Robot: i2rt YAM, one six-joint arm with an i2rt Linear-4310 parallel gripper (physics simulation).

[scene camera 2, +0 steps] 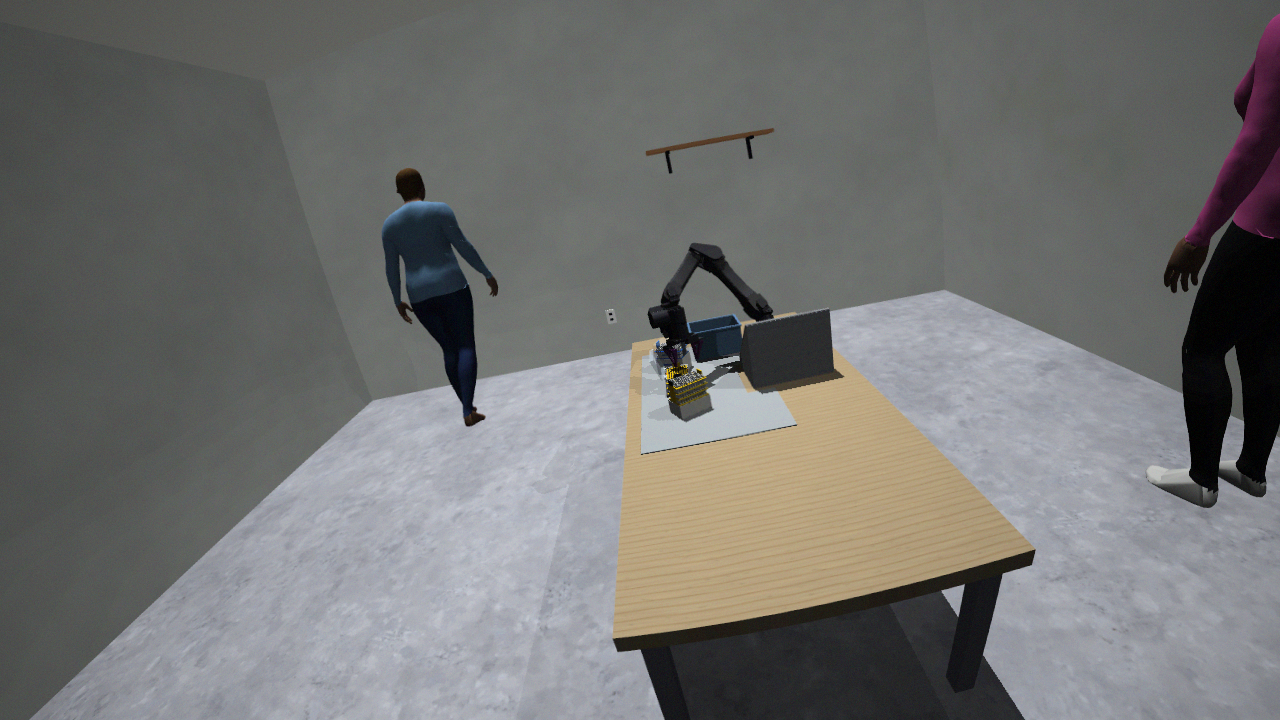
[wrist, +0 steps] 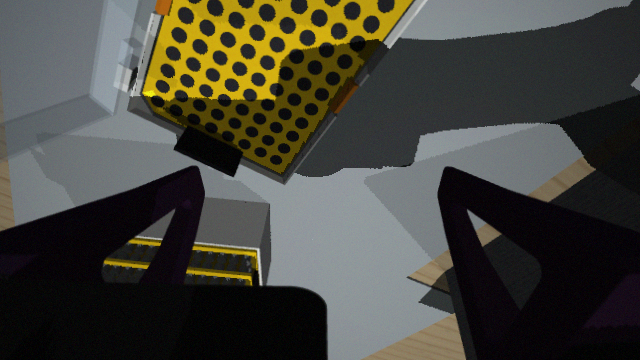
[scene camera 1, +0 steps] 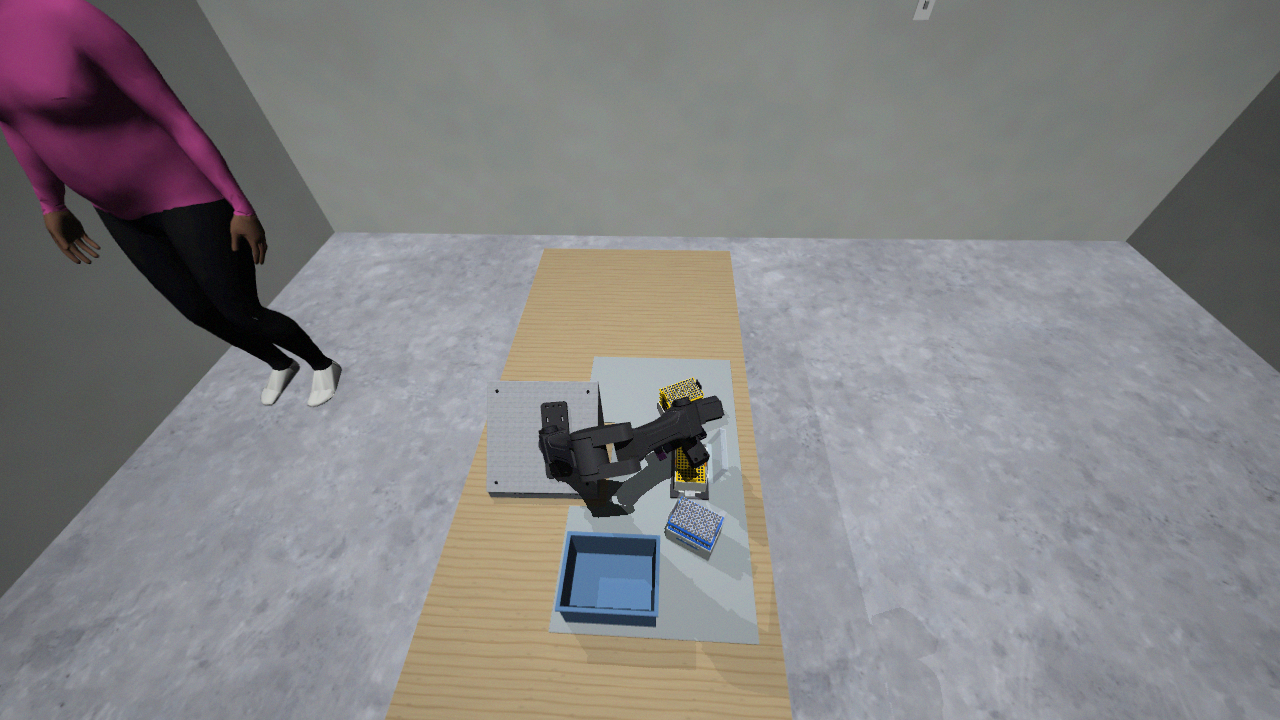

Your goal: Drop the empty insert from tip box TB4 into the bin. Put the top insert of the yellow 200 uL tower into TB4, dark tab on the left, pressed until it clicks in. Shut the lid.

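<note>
Tip box TB4 [scene camera 1: 689, 493] [wrist: 155, 117] stands under the arm, with the yellow, holed empty insert [scene camera 1: 690, 475] [wrist: 260, 65] in it. A black tab [wrist: 209, 151] sticks out at its near end in the wrist view. The clear lid [wrist: 45, 60] stands open beside the box. My gripper [scene camera 2: 683, 356] [wrist: 321, 179] is open and empty, above the mat, with TB4 beyond the fingertips. The yellow 200 uL tower [scene camera 1: 682, 391] [scene camera 2: 687, 391] [wrist: 232, 220] is partly behind the left finger in the wrist view. The blue bin [scene camera 1: 608, 617] [scene camera 2: 717, 343] stands farther off.
A blue tip rack [scene camera 1: 695, 522] stands between TB4 and the bin side of the pale mat [scene camera 1: 707, 617] [scene camera 2: 725, 429]. A grey perforated plate [scene camera 1: 528, 420] and a dark upright panel [scene camera 2: 787, 349] stand by the arm's base on the wooden table [scene camera 1: 635, 304] [scene camera 2: 805, 510]. Two people stand away from the table.
</note>
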